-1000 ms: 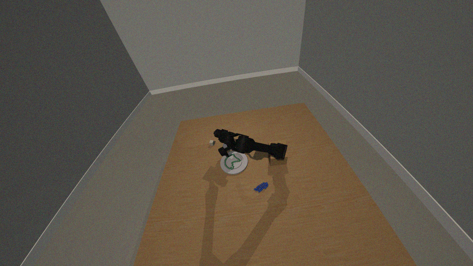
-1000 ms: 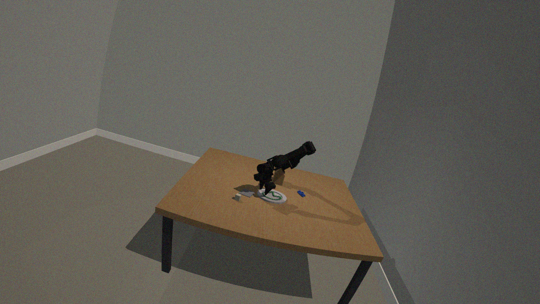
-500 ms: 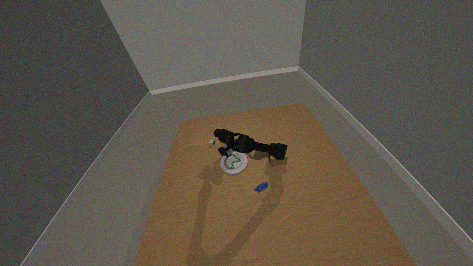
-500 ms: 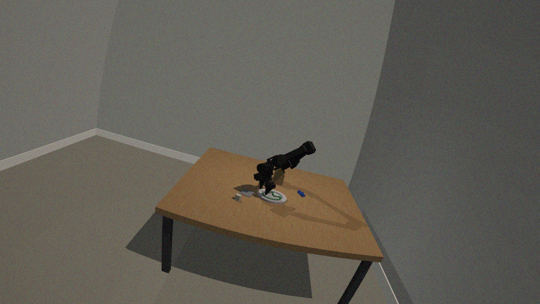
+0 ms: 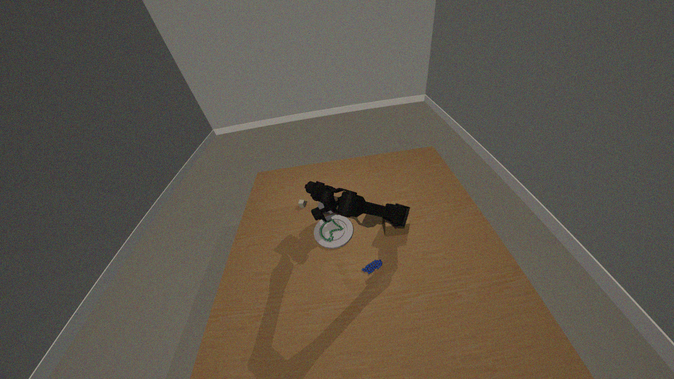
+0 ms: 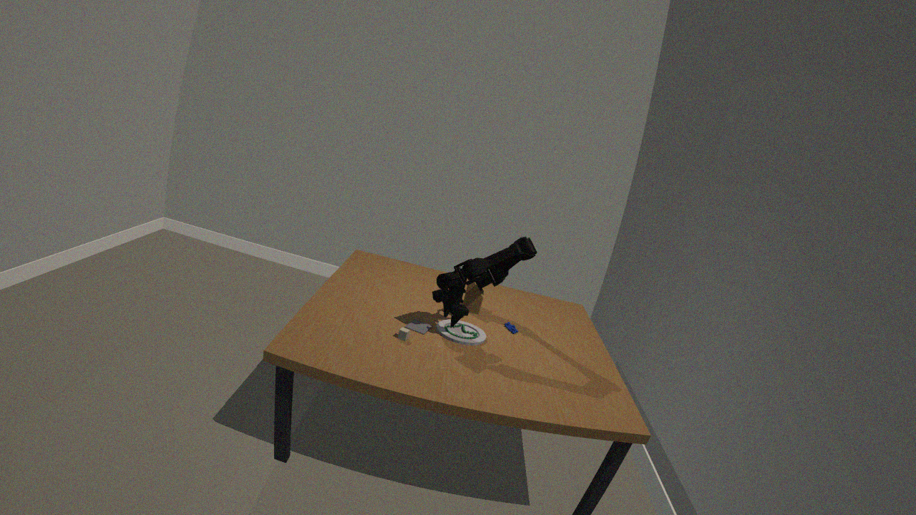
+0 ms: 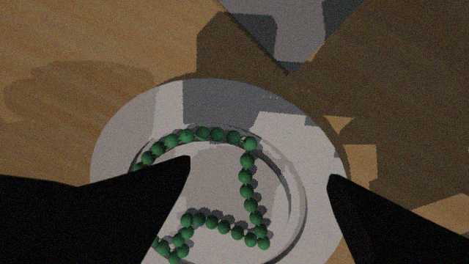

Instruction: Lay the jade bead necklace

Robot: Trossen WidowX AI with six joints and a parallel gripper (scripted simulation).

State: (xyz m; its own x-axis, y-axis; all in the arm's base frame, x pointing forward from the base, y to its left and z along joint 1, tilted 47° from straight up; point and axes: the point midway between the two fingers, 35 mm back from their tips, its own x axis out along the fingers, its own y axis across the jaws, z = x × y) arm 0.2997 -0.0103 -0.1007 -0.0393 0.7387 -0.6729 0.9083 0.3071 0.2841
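Now: gripper tip 60 mm to the right of the round bead board and 20 mm above it. Round my gripper tip: pale block (190 mm ahead, 140 mm to the right, 20 mm below); flat grey plate (50 mm ahead, 110 mm to the right, 30 mm below).
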